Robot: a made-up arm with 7 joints. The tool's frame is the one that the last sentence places. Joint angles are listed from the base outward.
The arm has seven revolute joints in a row. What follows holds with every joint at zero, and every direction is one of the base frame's. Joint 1 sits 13 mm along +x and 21 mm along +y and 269 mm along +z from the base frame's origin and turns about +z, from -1.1 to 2.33 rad. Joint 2 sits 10 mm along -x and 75 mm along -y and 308 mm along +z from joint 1 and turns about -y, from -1.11 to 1.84 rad. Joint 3 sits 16 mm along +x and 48 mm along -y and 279 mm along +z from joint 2 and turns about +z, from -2.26 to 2.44 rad. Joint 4 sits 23 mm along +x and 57 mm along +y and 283 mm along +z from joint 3 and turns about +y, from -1.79 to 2.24 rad. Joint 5 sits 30 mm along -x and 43 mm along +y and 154 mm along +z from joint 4 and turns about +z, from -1.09 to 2.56 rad. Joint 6 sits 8 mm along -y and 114 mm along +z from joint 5 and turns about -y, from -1.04 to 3.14 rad. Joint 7 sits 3 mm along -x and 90 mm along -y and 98 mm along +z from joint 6 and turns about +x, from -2.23 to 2.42 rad. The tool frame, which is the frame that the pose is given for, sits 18 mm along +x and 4 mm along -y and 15 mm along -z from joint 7; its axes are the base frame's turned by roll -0.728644, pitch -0.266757 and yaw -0.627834 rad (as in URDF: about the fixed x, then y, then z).
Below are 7 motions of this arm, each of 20 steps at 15 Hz.
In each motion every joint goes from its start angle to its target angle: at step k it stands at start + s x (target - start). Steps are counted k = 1, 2, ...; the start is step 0. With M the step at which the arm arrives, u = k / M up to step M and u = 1 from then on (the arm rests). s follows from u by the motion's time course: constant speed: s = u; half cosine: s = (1 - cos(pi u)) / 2; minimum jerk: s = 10 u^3 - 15 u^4 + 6 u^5.
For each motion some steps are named. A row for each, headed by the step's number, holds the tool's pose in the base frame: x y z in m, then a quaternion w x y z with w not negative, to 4 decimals.
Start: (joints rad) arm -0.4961 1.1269 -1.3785 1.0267 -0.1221 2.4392 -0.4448
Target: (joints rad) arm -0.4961 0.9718 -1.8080 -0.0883 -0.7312 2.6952 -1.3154
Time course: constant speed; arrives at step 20
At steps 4, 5, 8, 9, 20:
4: -0.7015 0.1686 0.9698 0.5408 0.2064 0.1081 0.8082
5: -0.6951 0.1825 0.9762 0.5793 0.2225 0.0794 0.7802
8: -0.6682 0.2209 0.9962 0.6859 0.2603 -0.0068 0.6795
9: -0.6569 0.2322 1.0031 0.7180 0.2693 -0.0350 0.6409
20: -0.4790 0.2883 1.0738 0.9265 0.2394 -0.2741 0.0956

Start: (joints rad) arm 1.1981 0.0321 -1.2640 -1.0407 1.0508 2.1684 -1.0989
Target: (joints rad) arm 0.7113 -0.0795 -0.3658 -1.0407 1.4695 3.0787 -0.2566
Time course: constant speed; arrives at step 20
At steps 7, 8, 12, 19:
7: -0.0046 -0.0463 1.2859 0.1812 0.6784 -0.6566 -0.2754
8: -0.0003 -0.0431 1.2875 0.1837 0.7051 -0.6395 -0.2452
12: 0.0136 -0.0286 1.2926 0.1791 0.8010 -0.5561 -0.1307
19: 0.0243 -0.0026 1.2970 0.1131 0.9231 -0.3663 0.0292

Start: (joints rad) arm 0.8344 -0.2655 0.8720 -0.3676 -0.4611 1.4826 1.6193
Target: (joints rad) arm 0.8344 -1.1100 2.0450 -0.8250 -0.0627 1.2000 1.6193
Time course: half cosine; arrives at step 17
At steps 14, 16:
14: 0.7397 0.2311 0.8390 0.1352 0.8298 0.4830 0.2448
16: 0.7484 0.2492 0.7771 0.0947 0.8355 0.4979 0.2125

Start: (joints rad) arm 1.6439 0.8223 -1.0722 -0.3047 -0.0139 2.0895 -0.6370
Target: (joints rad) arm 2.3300 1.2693 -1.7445 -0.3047 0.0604 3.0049 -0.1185
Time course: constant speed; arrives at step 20
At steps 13, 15, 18, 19, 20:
13: 0.3534 -0.5476 0.9001 0.0779 0.3832 -0.3101 -0.8666
15: 0.4030 -0.5263 0.8773 0.0629 0.3742 -0.3205 -0.8679
18: 0.4758 -0.4863 0.8414 0.0468 0.3570 -0.3441 -0.8672
19: 0.4994 -0.4708 0.8290 0.0433 0.3506 -0.3541 -0.8660
20: 0.5226 -0.4542 0.8163 0.0408 0.3440 -0.3649 -0.8642

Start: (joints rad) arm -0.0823 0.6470 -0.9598 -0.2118 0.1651 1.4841 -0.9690
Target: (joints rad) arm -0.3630 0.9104 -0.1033 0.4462 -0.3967 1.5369 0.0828
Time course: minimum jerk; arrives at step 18
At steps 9, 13, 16, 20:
9: -0.6364 0.0802 1.1614 0.0236 -0.1396 -0.5290 -0.8367
13: -0.6577 0.1485 1.1514 0.1818 -0.1195 -0.6328 -0.7431
16: -0.6579 0.1806 1.1469 0.2331 -0.1217 -0.6617 -0.7022
20: -0.6578 0.1838 1.1464 0.2379 -0.1222 -0.6641 -0.6981

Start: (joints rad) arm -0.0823 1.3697 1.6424 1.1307 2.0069 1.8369 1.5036
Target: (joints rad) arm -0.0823 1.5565 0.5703 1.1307 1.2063 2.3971 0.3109
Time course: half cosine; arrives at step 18
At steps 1, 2, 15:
1: -0.5750 0.2355 0.6439 0.5594 0.2307 0.5885 0.5363
2: -0.5740 0.2357 0.6499 0.5724 0.2367 0.5616 0.5486
15: -0.6064 0.0965 0.7980 0.5861 0.4874 -0.5743 0.2984

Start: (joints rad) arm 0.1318 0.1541 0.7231 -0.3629 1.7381 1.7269 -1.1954
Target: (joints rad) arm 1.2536 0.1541 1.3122 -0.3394 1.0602 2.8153 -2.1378
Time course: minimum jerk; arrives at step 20
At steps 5, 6, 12, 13, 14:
5: -0.0770 -0.1051 1.4049 0.6556 0.5623 -0.5015 -0.0507
6: -0.0641 -0.1132 1.3978 0.6716 0.5789 -0.4571 -0.0693
12: 0.0423 -0.1330 1.3351 0.8544 0.5038 -0.0403 -0.1209
13: 0.0560 -0.1305 1.3263 0.8824 0.4576 0.0181 -0.1076
14: 0.0672 -0.1276 1.3192 0.9048 0.4108 0.0650 -0.0910

